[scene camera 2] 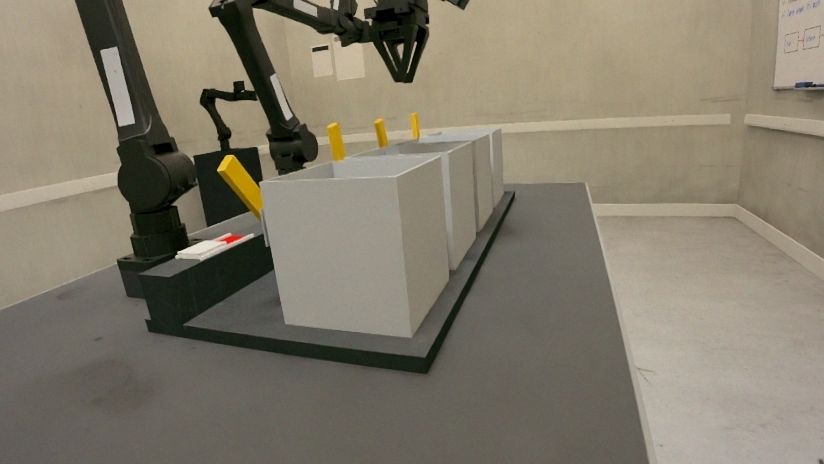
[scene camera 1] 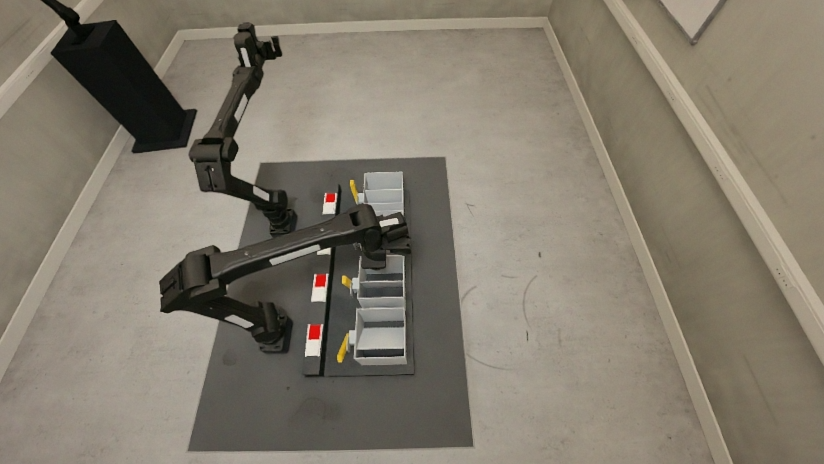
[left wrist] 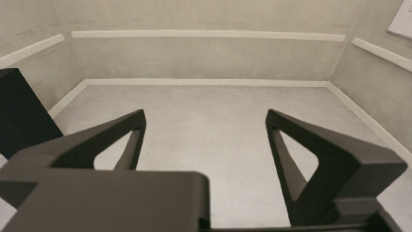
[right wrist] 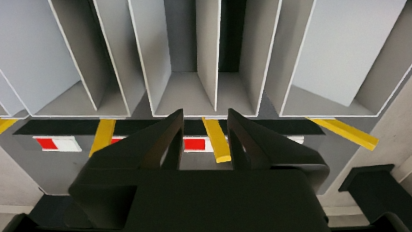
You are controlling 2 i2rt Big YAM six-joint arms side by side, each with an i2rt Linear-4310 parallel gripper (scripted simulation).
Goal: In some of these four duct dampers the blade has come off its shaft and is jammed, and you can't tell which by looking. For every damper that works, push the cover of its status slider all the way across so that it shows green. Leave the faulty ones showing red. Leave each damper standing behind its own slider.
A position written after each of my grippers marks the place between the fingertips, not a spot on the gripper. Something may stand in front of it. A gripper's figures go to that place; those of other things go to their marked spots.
My right gripper [right wrist: 205, 115] is 13 cm from the lens. A damper [right wrist: 338, 51]: 34 cm from the lens. A damper [right wrist: 47, 82]: 38 cm from the lens. A damper [right wrist: 209, 94]: 28 cm from the lens.
